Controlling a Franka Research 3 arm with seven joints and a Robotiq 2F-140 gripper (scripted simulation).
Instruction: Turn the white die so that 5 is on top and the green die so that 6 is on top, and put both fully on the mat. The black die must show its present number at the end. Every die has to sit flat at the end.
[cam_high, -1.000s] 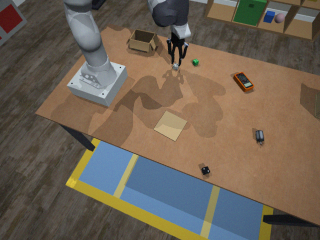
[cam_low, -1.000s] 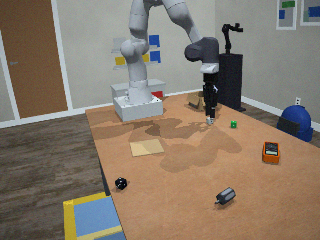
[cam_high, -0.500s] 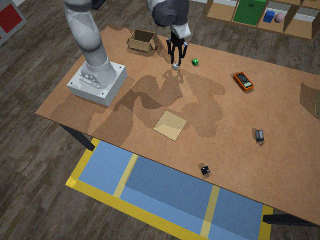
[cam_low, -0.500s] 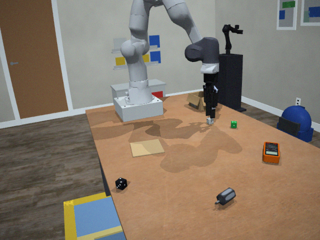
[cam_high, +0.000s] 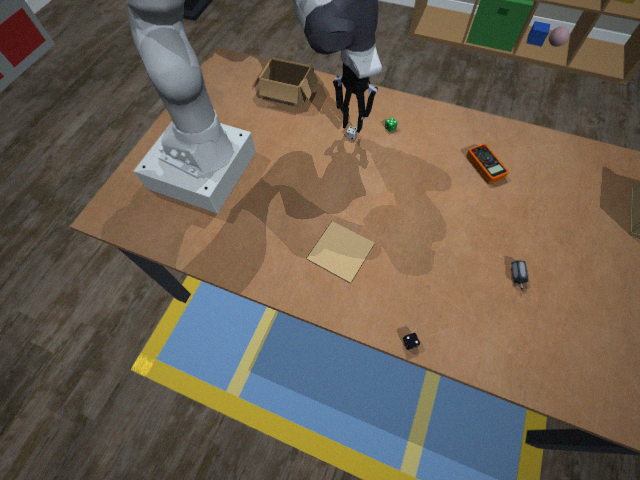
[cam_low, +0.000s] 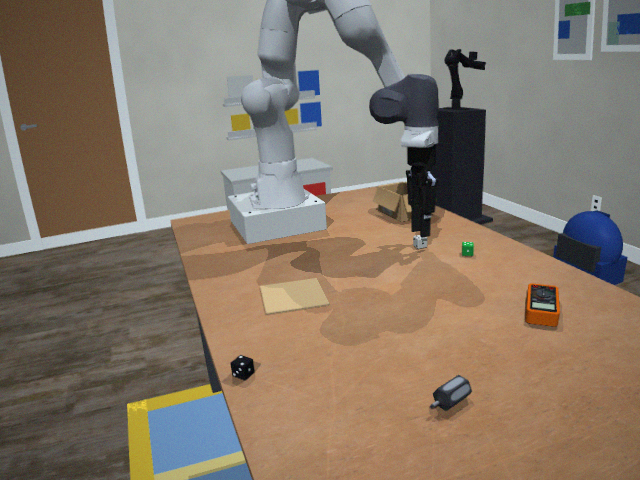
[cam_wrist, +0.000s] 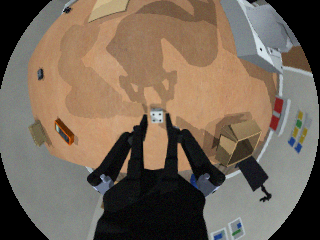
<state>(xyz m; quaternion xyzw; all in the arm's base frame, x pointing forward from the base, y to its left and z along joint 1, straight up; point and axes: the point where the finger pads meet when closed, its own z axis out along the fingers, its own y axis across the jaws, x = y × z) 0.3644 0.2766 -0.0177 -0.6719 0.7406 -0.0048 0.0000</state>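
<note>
Right now the white die is 60 mm below my hand. Also, from my hand: tan mat 420 mm to the right, 100 mm ahead, 70 mm below; green die 110 mm ahead, 80 mm to the left, 60 mm below; cardboard box 280 mm behind, 130 mm to the left, 30 mm below.
</note>
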